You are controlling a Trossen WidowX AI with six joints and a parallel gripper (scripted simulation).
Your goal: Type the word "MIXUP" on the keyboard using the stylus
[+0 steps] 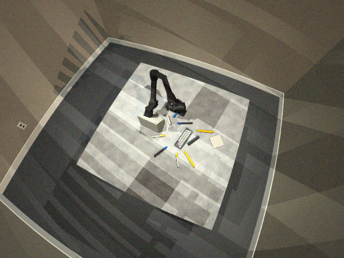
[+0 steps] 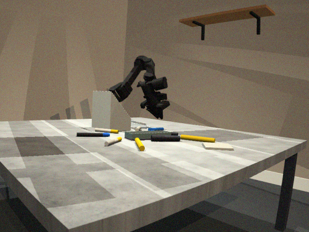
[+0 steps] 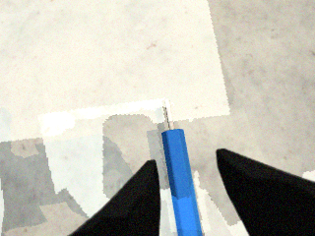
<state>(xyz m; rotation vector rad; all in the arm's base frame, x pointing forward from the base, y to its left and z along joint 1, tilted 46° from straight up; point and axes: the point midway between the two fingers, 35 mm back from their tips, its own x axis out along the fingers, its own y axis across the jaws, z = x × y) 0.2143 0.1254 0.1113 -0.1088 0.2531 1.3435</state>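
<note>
The blue stylus is 1 cm to the left of my gripper tip and 6 cm below it. From my gripper tip the other things lie so: black cylinder (22 cm ahead, 22 cm to the right, 5 cm below); yellow marker (30 cm ahead, 10 cm to the right, 5 cm below); notepad (43 cm ahead, 16 cm to the right, 6 cm below).
</note>
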